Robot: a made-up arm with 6 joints.
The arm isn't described. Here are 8 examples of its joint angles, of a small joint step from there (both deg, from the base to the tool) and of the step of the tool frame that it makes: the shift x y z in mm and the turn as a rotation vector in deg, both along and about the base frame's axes.
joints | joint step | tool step
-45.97 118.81 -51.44 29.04 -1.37 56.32 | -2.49 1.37 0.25 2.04 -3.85 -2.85 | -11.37 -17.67 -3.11 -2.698 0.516 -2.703
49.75 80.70 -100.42 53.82 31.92 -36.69 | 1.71 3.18 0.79 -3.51 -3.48 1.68 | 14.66 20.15 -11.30 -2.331 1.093 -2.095
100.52 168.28 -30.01 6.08 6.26 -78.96 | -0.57 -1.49 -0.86 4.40 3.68 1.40 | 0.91 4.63 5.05 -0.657 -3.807 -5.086
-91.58 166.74 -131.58 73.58 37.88 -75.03 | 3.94 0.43 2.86 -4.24 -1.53 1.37 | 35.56 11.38 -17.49 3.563 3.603 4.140
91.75 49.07 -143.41 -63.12 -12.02 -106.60 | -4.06 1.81 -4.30 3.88 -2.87 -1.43 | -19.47 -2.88 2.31 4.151 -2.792 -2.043
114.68 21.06 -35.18 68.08 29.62 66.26 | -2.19 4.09 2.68 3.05 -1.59 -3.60 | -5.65 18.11 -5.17 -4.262 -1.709 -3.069
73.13 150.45 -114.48 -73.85 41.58 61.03 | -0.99 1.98 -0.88 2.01 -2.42 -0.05 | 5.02 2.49 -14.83 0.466 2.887 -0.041
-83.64 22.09 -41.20 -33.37 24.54 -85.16 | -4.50 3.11 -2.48 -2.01 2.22 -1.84 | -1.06 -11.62 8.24 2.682 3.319 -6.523
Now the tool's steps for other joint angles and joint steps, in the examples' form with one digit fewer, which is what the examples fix.
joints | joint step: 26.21 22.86 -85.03 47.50 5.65 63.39 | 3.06 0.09 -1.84 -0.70 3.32 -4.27
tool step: -1.4 -6.0 3.0 -3.98 -1.97 -0.47
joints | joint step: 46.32 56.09 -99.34 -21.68 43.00 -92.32 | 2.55 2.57 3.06 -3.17 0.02 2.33
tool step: 14.8 16.2 -13.0 -3.70 3.40 0.47
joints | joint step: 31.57 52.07 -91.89 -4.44 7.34 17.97 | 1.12 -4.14 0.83 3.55 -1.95 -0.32
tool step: -29.2 -21.8 -2.2 4.60 -3.32 3.55
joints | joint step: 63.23 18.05 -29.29 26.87 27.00 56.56 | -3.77 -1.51 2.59 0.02 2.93 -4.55
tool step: -5.8 3.3 -16.7 -4.64 -2.84 -1.71
